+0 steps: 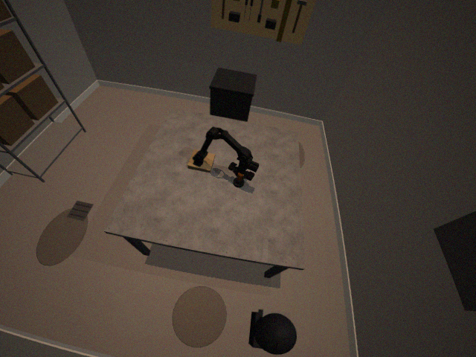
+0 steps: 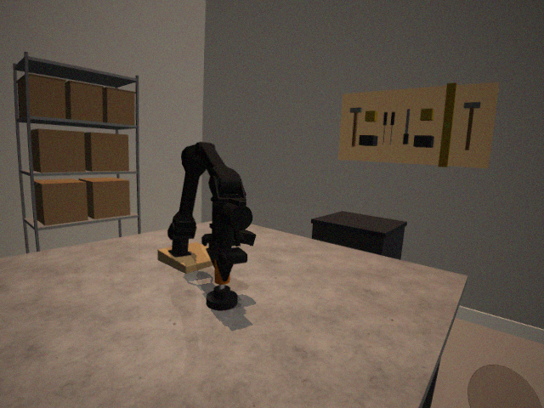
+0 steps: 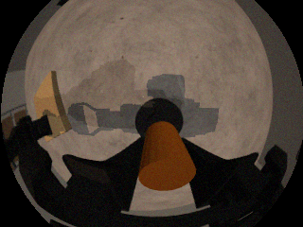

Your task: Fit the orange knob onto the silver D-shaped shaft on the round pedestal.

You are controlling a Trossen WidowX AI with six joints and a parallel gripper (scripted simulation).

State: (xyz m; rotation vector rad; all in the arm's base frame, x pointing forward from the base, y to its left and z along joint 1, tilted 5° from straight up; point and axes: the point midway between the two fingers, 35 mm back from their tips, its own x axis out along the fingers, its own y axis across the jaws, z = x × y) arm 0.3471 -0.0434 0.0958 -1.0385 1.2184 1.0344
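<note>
My gripper tip is now 3 cm below the orange knob. Round my gripper tip: round black pedestal (4 cm below).
</note>
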